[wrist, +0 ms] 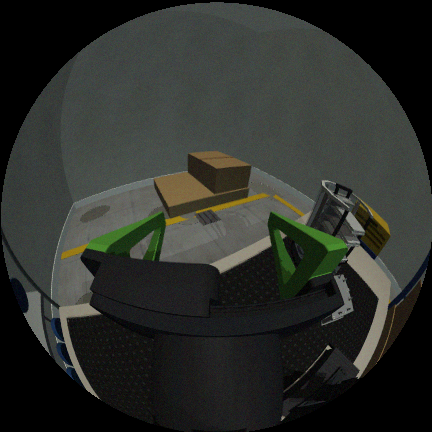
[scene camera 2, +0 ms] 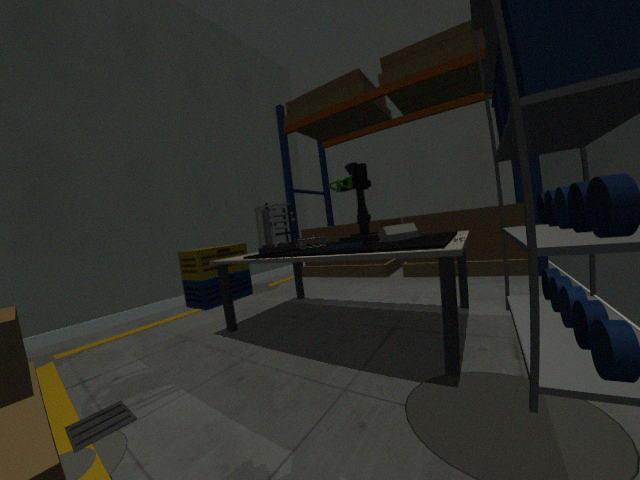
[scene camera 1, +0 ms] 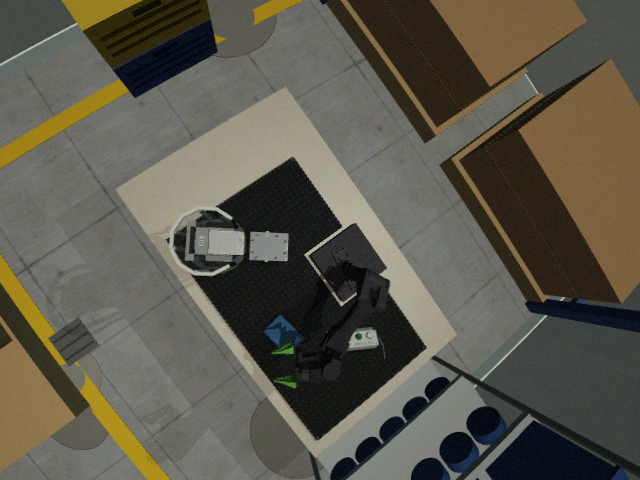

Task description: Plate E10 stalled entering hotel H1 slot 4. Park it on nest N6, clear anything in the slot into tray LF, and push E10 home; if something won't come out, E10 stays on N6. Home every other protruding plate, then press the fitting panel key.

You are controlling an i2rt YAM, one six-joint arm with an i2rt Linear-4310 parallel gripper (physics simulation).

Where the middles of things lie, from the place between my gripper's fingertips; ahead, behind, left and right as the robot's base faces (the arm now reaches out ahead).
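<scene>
My gripper: 17 cm above the slotted plate rack [scene camera 1: 189, 236], 48 cm to the left of it.
</scene>
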